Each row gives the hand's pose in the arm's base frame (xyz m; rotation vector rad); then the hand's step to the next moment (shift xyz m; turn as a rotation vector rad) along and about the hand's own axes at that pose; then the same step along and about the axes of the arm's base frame.
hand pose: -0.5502 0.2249 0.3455 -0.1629 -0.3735 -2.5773
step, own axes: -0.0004 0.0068 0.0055 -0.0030 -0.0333 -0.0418
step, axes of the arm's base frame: 0.0041 -0.0038 0.0067 -0.0164 0.0166 -0.0482
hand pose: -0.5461 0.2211 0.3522 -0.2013 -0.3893 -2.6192
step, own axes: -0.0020 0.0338 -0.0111 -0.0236 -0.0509 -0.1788
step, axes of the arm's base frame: 0.0172 -0.0311 -0.0029 -0.0168 -0.0017 -0.1866
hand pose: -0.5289 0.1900 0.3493 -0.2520 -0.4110 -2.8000
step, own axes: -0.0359 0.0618 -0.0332 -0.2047 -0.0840 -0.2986
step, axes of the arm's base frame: 0.0491 -0.0571 -0.0234 0.1275 0.0403 -0.3467
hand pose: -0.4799 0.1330 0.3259 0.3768 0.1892 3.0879
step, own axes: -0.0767 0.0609 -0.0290 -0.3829 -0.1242 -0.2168
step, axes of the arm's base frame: 0.0668 -0.0669 -0.0387 0.3206 0.0827 -0.3153
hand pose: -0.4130 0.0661 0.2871 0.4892 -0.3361 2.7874
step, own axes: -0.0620 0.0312 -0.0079 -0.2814 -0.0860 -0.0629
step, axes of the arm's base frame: 0.0435 -0.0418 -0.0352 0.2623 0.0293 -0.1444
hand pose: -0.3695 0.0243 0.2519 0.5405 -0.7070 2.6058
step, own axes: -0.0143 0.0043 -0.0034 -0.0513 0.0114 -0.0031
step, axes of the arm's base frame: 0.0093 -0.0053 -0.0109 0.0377 -0.0208 -0.0303
